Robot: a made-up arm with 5 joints.
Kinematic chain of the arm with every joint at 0, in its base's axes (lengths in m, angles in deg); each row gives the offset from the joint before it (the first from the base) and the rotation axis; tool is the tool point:
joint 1: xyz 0 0 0.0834 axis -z
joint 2: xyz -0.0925 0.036 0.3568 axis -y
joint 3: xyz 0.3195 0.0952 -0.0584 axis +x
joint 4: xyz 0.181 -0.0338 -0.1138 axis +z
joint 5: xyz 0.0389 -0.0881 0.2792 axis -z
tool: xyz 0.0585 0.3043 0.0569
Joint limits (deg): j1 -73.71..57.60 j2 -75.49..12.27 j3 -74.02..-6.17 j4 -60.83..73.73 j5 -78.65..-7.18
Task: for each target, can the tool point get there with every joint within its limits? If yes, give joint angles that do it. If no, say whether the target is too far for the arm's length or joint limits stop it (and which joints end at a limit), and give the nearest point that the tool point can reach.
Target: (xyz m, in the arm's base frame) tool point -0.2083 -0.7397 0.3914
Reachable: no: joint limits stop it (at a limit: joint 1, joint 3, joint 4, joint 5) | nearest point 0.0983 -0.3546 0.4044 | short by 0.492 m
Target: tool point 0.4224 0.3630 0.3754
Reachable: yes | joints 5.55 -11.51 -32.70 -24.58 -38.80
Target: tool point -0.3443 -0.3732 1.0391
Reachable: no: joint limits stop it (at a limit: joint 1, joint 2, joint 3, joint 4, joint 5) | nearest point 0.0494 -0.2775 0.7124 | short by 0.520 m
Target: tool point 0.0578 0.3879 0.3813
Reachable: yes | joints -29.19 -27.63 -25.83 53.03 -19.49
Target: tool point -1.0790 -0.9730 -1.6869
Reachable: no: too far | nearest point -0.3906 0.0407 -0.2112 | short by 1.918 m
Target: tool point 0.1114 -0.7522 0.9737
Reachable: no: joint limits stop it (at a limit: joint 1, joint 4, joint 5) | nearest point 0.0603 -0.2904 0.6909 | short by 0.544 m
